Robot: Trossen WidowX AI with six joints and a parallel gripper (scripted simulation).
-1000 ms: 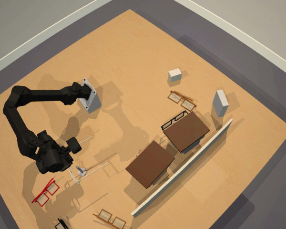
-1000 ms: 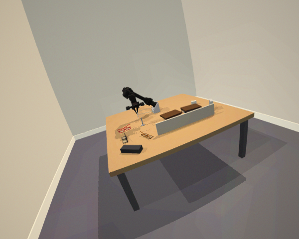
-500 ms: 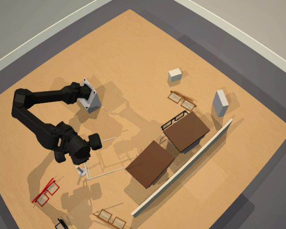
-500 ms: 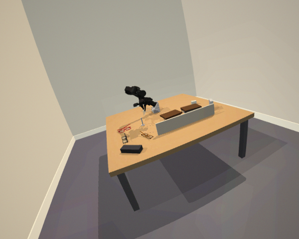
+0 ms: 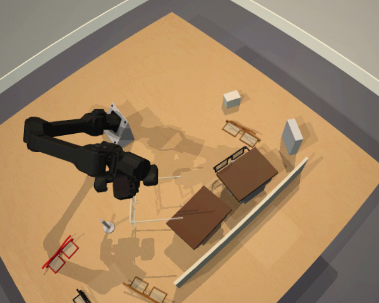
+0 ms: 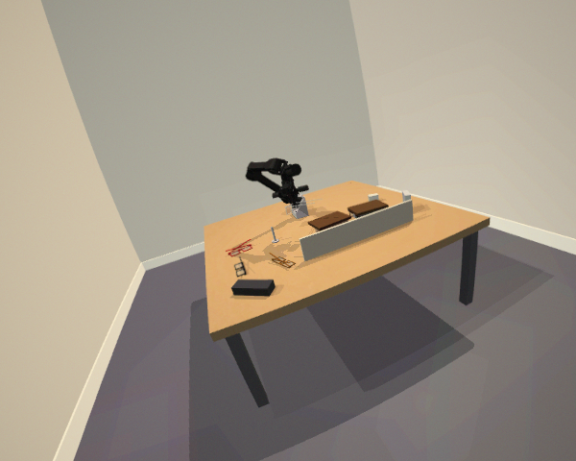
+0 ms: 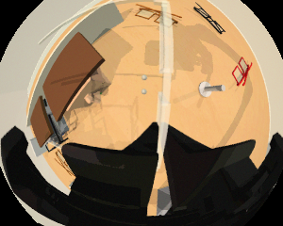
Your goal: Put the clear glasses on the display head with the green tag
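Now: gripper tip 150 mm short of the display head, 100 mm to the right of it and 100 mm above it. Round my gripper tip: peg stand: 130 mm to the right, 130 mm below, 30 mm behind; white wall: 280 mm ahead, 210 mm to the left, 100 mm below; black box: 370 mm ahead, 340 mm to the right, 140 mm below.
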